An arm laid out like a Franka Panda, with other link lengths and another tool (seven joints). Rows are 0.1 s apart.
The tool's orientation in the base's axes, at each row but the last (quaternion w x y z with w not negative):
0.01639 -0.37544 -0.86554 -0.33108
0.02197 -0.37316 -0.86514 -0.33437
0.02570 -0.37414 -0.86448 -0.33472
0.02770 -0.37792 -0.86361 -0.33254
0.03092 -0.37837 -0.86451 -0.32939
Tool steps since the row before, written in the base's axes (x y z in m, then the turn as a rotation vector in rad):
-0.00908 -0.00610 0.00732 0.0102 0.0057 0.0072
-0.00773 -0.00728 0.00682 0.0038 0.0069 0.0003
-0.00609 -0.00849 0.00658 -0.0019 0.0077 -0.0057
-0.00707 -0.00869 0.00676 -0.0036 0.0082 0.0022
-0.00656 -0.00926 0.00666 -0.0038 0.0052 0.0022
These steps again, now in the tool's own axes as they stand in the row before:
0.00464 -0.00494 -0.01128 -0.0017 0.0136 0.0000
0.00294 -0.00490 -0.01125 0.0017 0.0061 0.0047
0.00097 -0.00457 -0.01143 0.0045 -0.0006 0.0086
0.00155 -0.00529 -0.01187 0.0084 0.0028 0.0024
0.00082 -0.00539 -0.01198 0.0067 0.0012 0.0006

